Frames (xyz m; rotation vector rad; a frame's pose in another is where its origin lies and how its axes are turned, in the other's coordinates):
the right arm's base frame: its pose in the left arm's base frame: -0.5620 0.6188 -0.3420 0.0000 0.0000 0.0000
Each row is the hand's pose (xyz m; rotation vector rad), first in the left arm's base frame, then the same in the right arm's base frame.
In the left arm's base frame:
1: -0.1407 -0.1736 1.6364 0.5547 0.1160 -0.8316
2: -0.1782 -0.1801 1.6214 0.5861 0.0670 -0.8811
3: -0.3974 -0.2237 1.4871 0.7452 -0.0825 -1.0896
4: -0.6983 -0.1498 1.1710 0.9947 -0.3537 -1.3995
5: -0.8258 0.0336 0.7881 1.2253 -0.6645 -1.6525
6: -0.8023 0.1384 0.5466 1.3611 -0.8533 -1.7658
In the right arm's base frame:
1: 0.4213 -0.7924 1.9784 0.5547 0.1160 -0.8316
2: 0.3838 -0.7989 1.9634 0.5861 0.0670 -0.8811
3: 0.1646 -0.8425 1.8291 0.7452 -0.0825 -1.0896
4: -0.1363 -0.7686 1.5130 0.9947 -0.3537 -1.3995
5: -0.2638 -0.5852 1.1301 1.2253 -0.6645 -1.6525
6: -0.2403 -0.4804 0.8886 1.3611 -0.8533 -1.7658

